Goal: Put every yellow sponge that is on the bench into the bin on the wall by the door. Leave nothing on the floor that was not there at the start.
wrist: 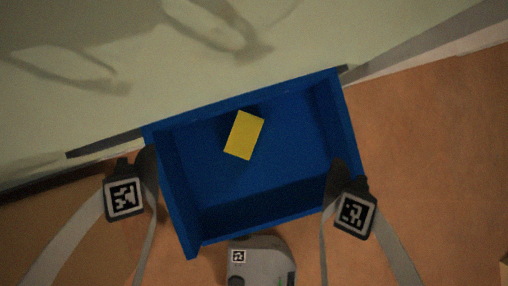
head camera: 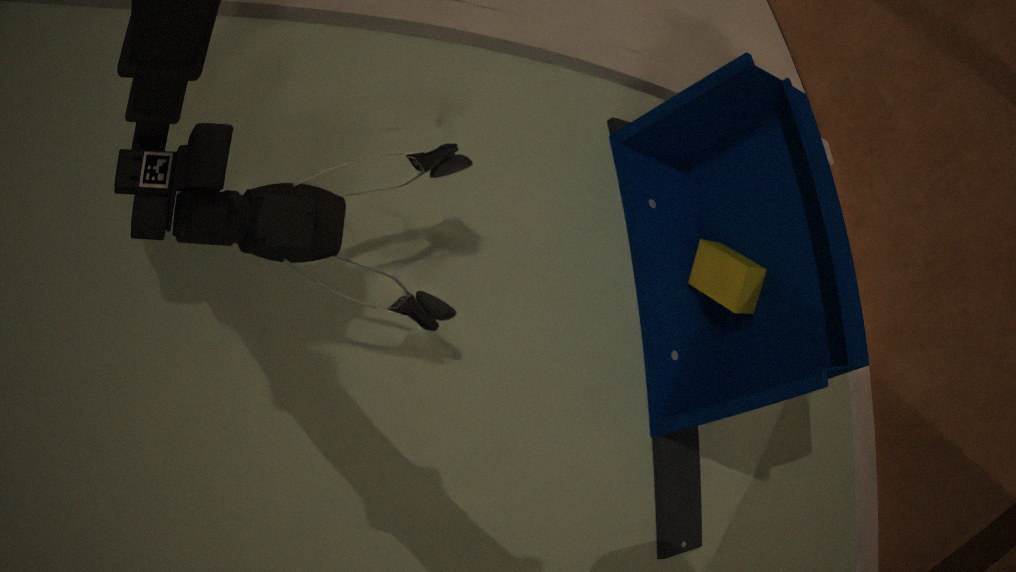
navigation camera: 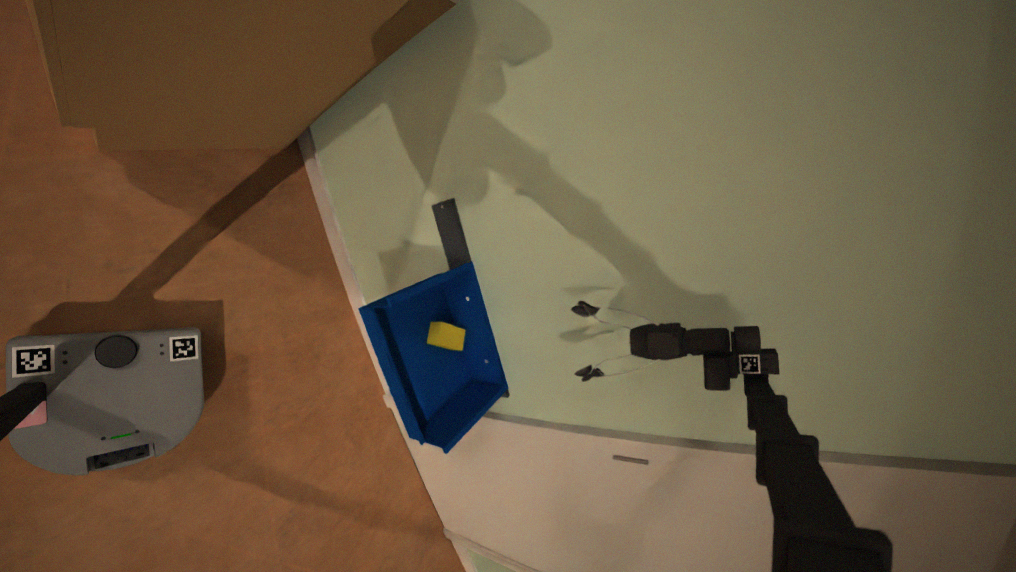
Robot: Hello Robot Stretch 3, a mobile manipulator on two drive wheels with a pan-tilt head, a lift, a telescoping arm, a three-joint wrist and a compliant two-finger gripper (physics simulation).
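Frame: origin at the robot's base, x ahead, y left, z up, level; metres.
Where they show: gripper, between the fingertips: (wrist: 243,171) (head camera: 459,236) (navigation camera: 574,341); robot's base, origin of its link: (wrist: 238,263) (navigation camera: 117,349).
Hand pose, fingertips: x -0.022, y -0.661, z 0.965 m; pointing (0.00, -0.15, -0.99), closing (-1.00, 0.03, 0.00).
Things, the pixels of their centre, and the offset from my fingertips. "spot": a spot on its surface instead. Level surfaces: height alone.
- yellow sponge, middle of its body: (head camera: 727,276) (wrist: 244,135) (navigation camera: 446,336) 0.391 m down, 0.008 m ahead, 0.010 m right
- blue bin, middle of its body: (head camera: 755,308) (wrist: 226,174) (navigation camera: 431,326) 0.354 m down, 0.044 m ahead, 0.077 m left
- dark strip, a spot on its surface: (head camera: 677,490) (wrist: 113,144) (navigation camera: 452,235) spot: 0.320 m down, 0.282 m ahead, 0.018 m left
- orange-brown floor, height of its surface: 0.965 m down
- large brown box-like piece, a spot on its surface: (navigation camera: 177,71) spot: 0.530 m down, 0.589 m ahead, 0.599 m left
A yellow sponge (head camera: 725,275) (navigation camera: 446,336) (wrist: 244,135) lies inside the blue bin (head camera: 661,284) (navigation camera: 479,333) (wrist: 175,205) on the wall, slightly turned and close to the bin's wall side. My gripper (head camera: 442,236) (navigation camera: 586,341) (wrist: 243,171) is open, with its fingers wide apart and empty. It is apart from the sponge, above and out from the bin. In the wrist view the fingertips frame the bin's two sides. The bench cannot be made out for certain.
A dark strip (head camera: 677,490) (navigation camera: 452,230) (wrist: 105,142) runs along the wall beside the bin. My grey base (navigation camera: 142,405) (wrist: 262,262) stands on the orange-brown floor (navigation camera: 298,419) (wrist: 430,150). A large brown box-like piece (navigation camera: 177,71) (wrist: 75,225) stands near the wall.
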